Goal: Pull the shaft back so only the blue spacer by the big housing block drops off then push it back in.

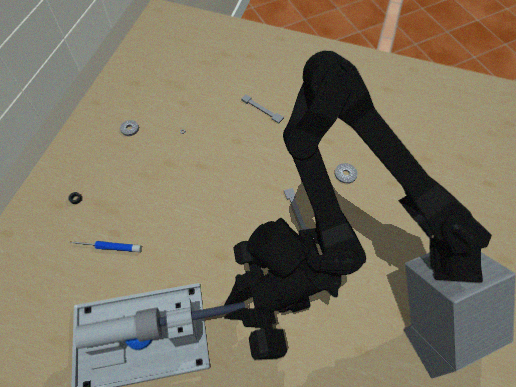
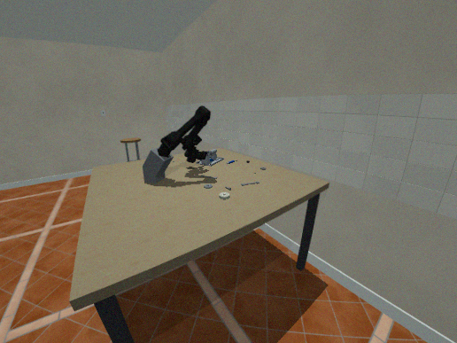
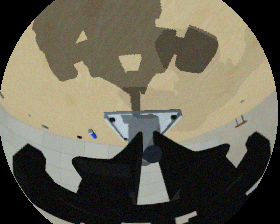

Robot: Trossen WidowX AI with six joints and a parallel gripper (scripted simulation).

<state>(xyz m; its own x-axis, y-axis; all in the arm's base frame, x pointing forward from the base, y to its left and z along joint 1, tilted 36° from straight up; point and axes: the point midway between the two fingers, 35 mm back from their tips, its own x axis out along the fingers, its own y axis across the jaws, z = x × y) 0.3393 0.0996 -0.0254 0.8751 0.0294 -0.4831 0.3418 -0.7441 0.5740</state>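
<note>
Right now my hand is 7 cm short of the dark shaft and 3 cm to the right of it. From my hand the other things lie so: grey spacer: 13 cm ahead, 5 cm to the left; then blue spacer: 17 cm ahead, 7 cm to the left, 7 cm below.
</note>
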